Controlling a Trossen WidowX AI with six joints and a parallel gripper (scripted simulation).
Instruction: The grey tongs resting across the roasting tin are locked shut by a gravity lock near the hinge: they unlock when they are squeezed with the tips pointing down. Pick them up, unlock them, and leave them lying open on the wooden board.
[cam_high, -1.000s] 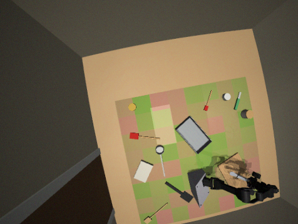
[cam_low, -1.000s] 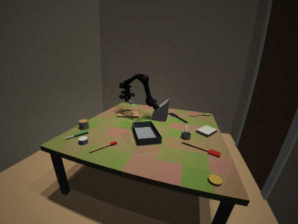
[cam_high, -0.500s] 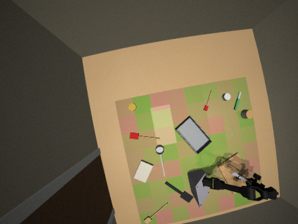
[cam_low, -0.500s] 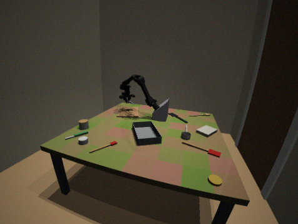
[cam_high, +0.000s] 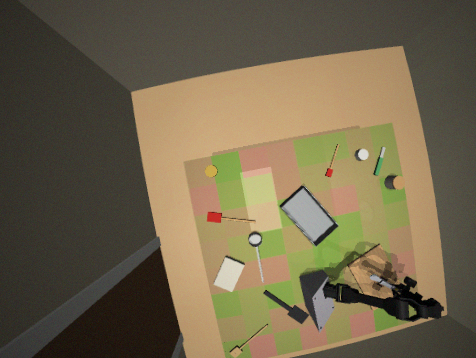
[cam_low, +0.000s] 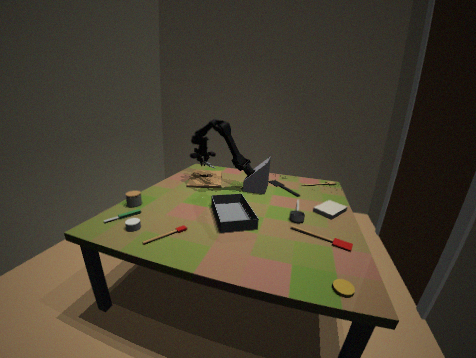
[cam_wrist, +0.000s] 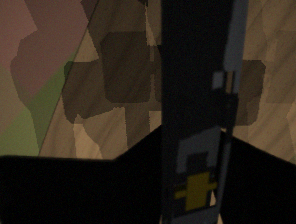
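The wooden board is 90 mm below my gripper tip, 30 mm to the left of it and 10 mm ahead of it. Round my gripper tip: yellow lock piece 40 mm above; then roasting tin 520 mm ahead, 360 mm to the left, 70 mm below; then black spatula 610 mm to the left, 100 mm below.
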